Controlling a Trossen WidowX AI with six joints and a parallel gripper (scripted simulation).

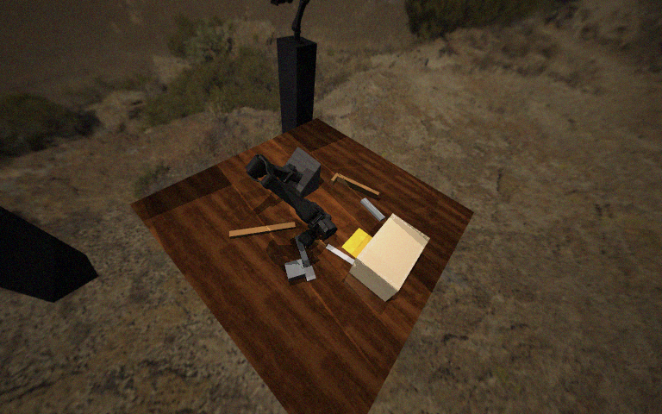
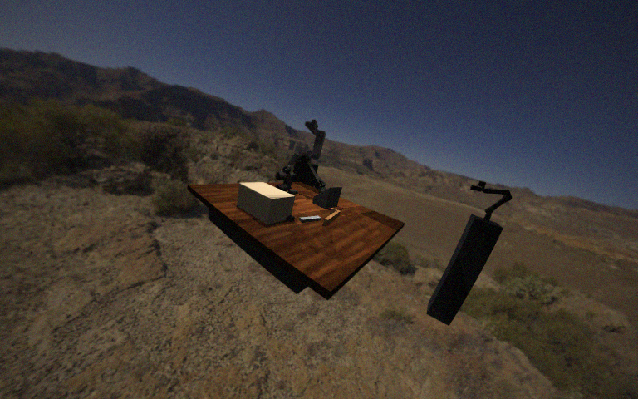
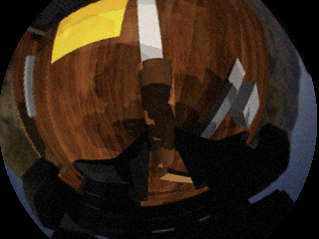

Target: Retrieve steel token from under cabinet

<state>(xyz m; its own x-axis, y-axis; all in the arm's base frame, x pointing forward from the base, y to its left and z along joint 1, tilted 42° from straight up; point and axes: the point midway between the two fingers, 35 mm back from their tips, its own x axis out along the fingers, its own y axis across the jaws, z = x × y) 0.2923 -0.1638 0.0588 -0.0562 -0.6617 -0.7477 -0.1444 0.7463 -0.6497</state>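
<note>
The grey scraper is 120 mm to the right of my gripper tip and 60 mm ahead of it. Round my gripper tip: steel token (300 mm ahead, 110 mm to the left); then wooden stick (200 mm behind, 140 mm to the right); then grey block (180 mm to the right, 50 mm ahead, 10 mm above).
</note>
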